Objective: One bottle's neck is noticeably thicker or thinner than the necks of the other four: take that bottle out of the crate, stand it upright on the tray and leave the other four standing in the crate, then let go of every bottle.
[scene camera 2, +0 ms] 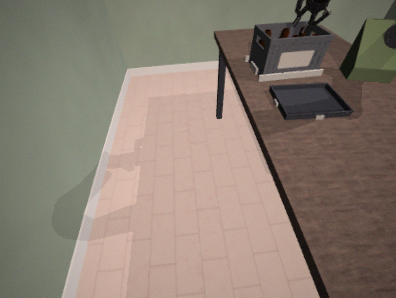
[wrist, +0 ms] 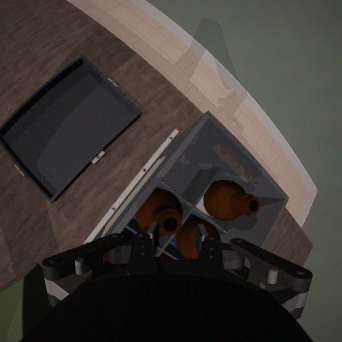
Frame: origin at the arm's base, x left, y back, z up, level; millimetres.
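Where they show: gripper, fingertip midpoint: point(scene camera 2: 298, 29) point(wrist: 176, 231); arm's base at its link origin: point(scene camera 2: 395, 36).
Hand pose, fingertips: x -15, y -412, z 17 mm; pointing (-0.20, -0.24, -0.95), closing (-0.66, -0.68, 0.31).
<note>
Things, the pixels of their top centre, and the offset from my fingertips. "spot": a spot on its surface instead.
- grey crate at its top centre: point(wrist: 199, 248) point(scene camera 2: 292, 29) dx -42, dy -6, dz -12 mm
- third bottle at its top centre: point(wrist: 220, 258) dx -86, dy -16, dz -24 mm
- dark tray at a spot on its surface: point(wrist: 75, 130) spot: dx +217, dy +17, dz -182 mm
- white strip at a spot on its surface: point(wrist: 145, 171) spot: dx +59, dy -35, dz -157 mm
The grey crate point(scene camera 2: 271, 57) point(wrist: 192, 145) stands at the back of the table, brown bottles in its compartments. In the wrist view one bottle point(wrist: 222, 200) is at the right, its narrow neck leaning outward in the picture. Another bottle point(wrist: 155, 207) is left of it, and its neck looks wider. A third bottle point(wrist: 190, 245) is partly hidden by the right finger, and a sliver of another bottle point(wrist: 106, 256) shows at the lower left. The rest is hidden. My gripper point(scene camera 2: 300, 28) point(wrist: 176, 231) is part open and empty above the crate. The dark tray point(scene camera 2: 310, 97) point(wrist: 75, 130) holds no bottle.
A white strip point(scene camera 2: 290, 75) point(wrist: 145, 171) lies along the crate's tray side. A green slanted block point(scene camera 2: 367, 55) stands right of the crate in the scene view. The table's edge point(scene camera 2: 287, 200) runs left of the tray, with floor beyond.
</note>
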